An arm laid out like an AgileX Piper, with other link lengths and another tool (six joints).
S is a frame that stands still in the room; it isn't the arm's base.
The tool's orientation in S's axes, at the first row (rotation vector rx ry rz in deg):
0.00 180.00 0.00
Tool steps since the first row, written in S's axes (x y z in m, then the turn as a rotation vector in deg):
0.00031 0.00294 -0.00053 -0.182 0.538 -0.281
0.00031 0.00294 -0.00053 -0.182 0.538 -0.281
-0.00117 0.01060 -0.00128 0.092 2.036 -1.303
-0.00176 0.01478 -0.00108 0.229 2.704 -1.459
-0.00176 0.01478 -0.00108 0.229 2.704 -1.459
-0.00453 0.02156 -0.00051 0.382 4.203 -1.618
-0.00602 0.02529 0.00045 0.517 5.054 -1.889
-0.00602 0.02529 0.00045 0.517 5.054 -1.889
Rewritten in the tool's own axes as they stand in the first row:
-0.00031 0.00294 0.00053 0.182 0.538 0.281
-0.00031 0.00294 0.00053 0.182 0.538 0.281
0.00117 0.01060 0.00128 -0.092 2.036 1.303
0.00176 0.01478 0.00108 -0.229 2.704 1.459
0.00176 0.01478 0.00108 -0.229 2.704 1.459
0.00453 0.02156 0.00051 -0.382 4.203 1.618
0.00602 0.02529 -0.00045 -0.517 5.054 1.889
0.00602 0.02529 -0.00045 -0.517 5.054 1.889

